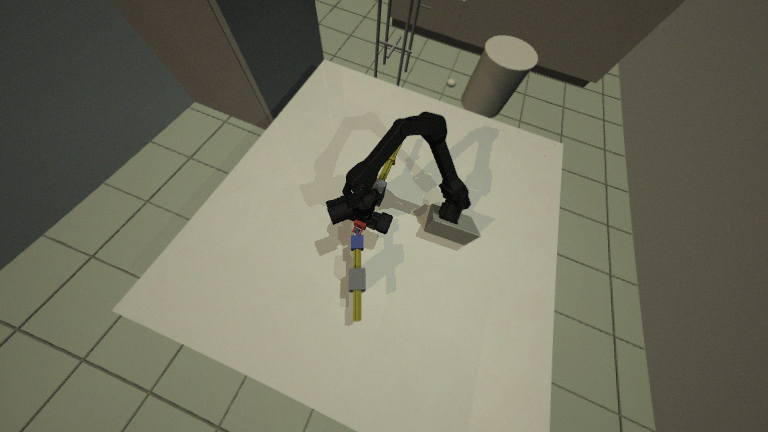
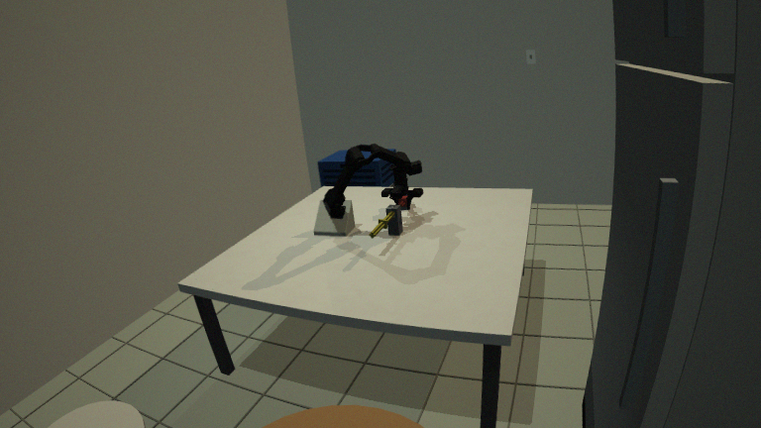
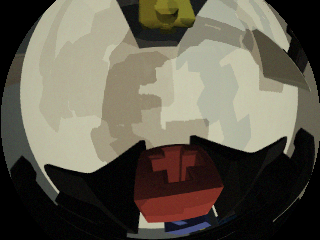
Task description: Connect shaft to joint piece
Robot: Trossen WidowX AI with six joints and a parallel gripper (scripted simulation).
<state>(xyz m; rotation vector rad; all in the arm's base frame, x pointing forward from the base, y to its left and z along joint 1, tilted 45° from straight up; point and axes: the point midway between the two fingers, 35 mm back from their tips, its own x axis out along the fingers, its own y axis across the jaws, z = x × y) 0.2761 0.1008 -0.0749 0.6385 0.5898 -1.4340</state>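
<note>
Right now the red square joint piece is 4 cm above my gripper tip and 2 cm to the left of it.
</note>
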